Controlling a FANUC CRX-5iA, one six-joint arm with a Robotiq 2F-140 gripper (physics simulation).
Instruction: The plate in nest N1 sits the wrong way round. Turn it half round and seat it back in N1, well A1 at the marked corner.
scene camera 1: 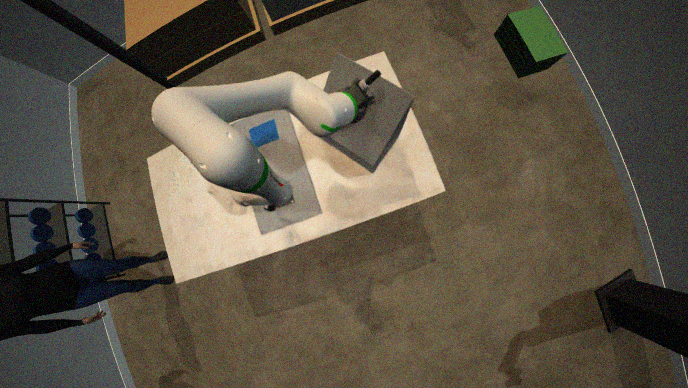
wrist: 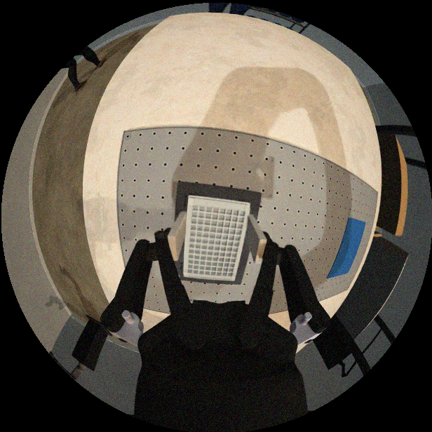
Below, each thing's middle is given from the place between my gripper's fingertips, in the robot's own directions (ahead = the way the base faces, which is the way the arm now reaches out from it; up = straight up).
I see the multi-well plate (wrist: 215,227) 3 cm behind my hand. Round my hand: blue block (wrist: 353,232): 9 cm behind, 37 cm to the right, 2 cm below.
